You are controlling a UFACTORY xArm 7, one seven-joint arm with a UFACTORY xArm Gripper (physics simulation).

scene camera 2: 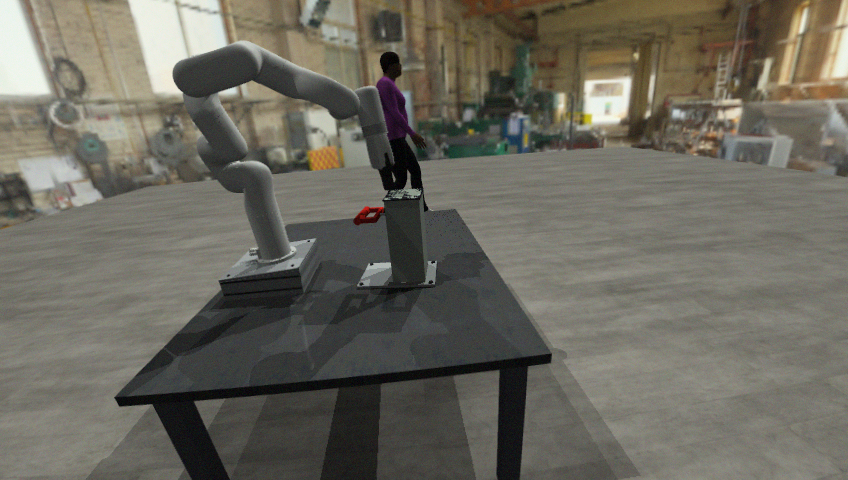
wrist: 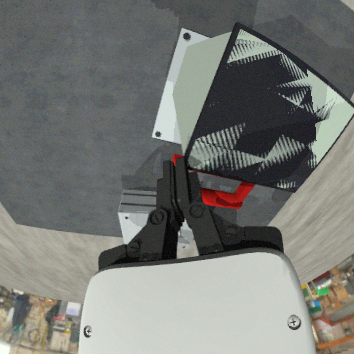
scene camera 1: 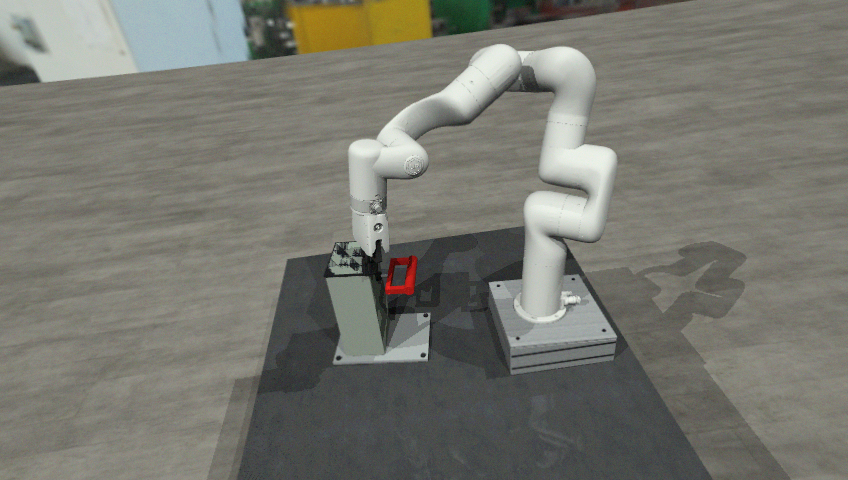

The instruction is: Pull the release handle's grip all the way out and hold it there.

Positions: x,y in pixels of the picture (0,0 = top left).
The gripper shows in scene camera 2 [389,189], in the wrist view and in scene camera 1. One and the same spot on the gripper: [wrist: 178,196] is [scene camera 1: 363,261]. The same spot on a light base plate: [wrist: 165,127] is [scene camera 2: 376,266].
